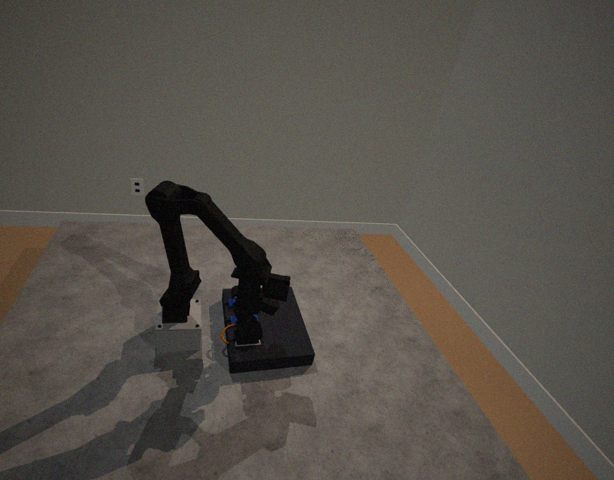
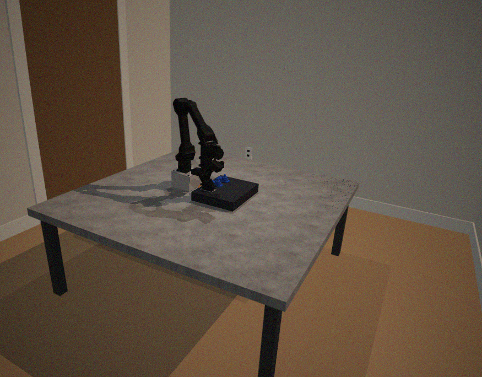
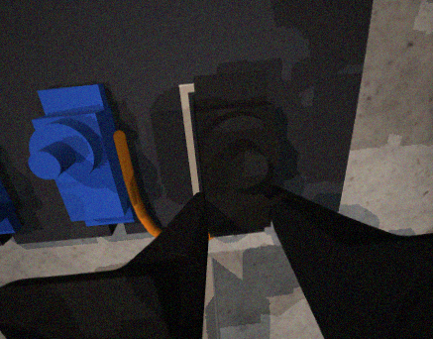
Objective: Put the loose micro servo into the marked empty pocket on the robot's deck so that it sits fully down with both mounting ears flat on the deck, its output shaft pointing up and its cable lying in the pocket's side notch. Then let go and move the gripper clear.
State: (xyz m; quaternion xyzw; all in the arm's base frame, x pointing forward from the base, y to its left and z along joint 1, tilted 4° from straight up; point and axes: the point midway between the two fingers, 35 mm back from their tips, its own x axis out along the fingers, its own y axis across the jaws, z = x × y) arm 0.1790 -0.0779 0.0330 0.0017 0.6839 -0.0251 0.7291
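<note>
Now: gripper tip 13 cm short of the dark deck, 7 cm to the right of it and 5 cm above it.
</note>
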